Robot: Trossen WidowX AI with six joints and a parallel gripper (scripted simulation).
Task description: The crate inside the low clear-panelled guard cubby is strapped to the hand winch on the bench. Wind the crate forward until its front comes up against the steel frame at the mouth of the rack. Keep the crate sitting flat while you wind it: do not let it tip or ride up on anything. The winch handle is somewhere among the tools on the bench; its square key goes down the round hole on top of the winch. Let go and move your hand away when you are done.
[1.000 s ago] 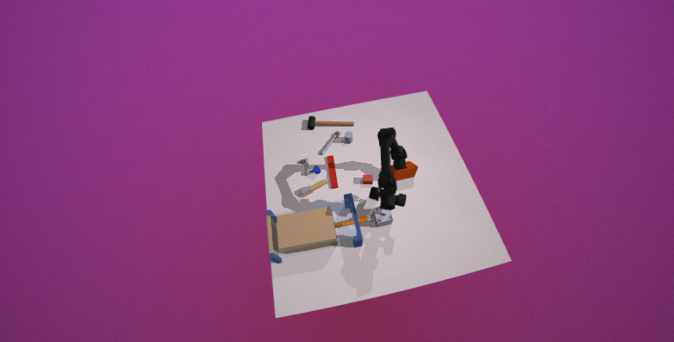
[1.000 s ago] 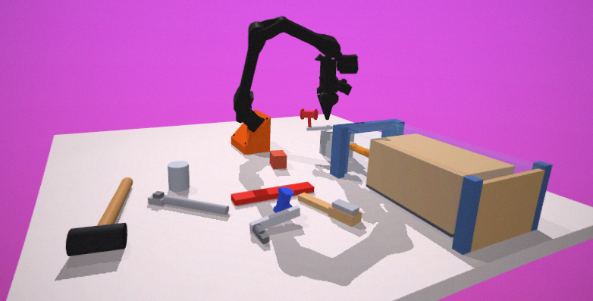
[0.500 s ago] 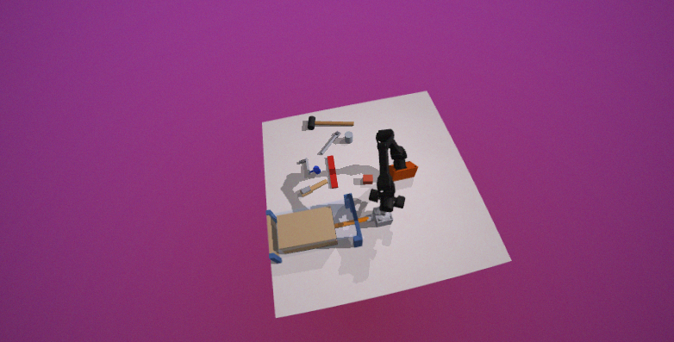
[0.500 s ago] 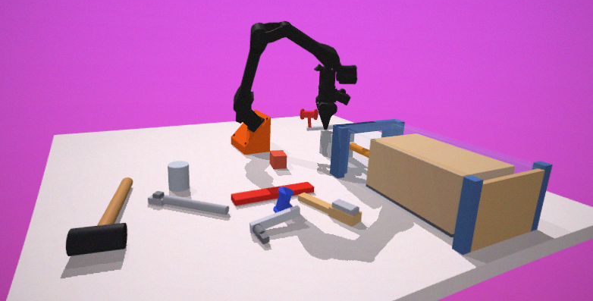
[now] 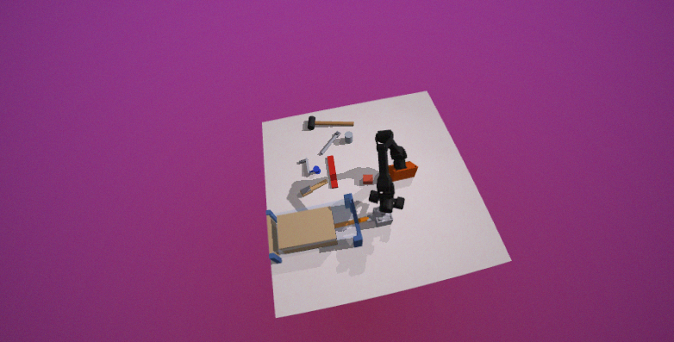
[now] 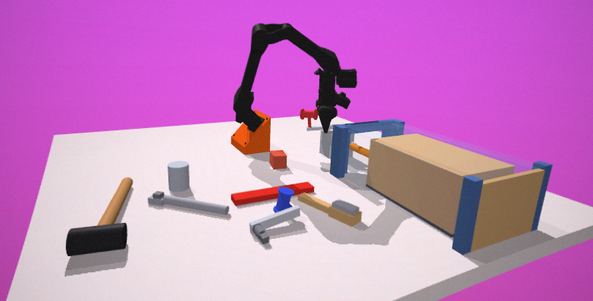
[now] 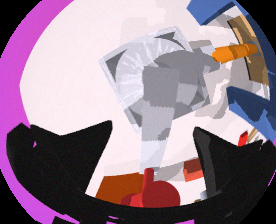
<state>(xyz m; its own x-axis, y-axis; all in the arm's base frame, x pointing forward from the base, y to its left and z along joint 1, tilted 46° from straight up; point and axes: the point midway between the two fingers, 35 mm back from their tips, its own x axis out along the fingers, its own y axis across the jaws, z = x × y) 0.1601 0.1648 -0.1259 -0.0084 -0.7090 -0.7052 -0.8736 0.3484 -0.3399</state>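
My gripper tip is now 2 cm to the left of the red-knobbed crank, 2 cm below it and 1 cm past it. From my gripper tip the other things lie so: red knob (5 cm to the right, 4 cm above, 3 cm behind); red bar (33 cm to the right, 24 cm ahead, 9 cm below); grey winch (6 cm below, 3 cm to the left, 1 cm ahead).
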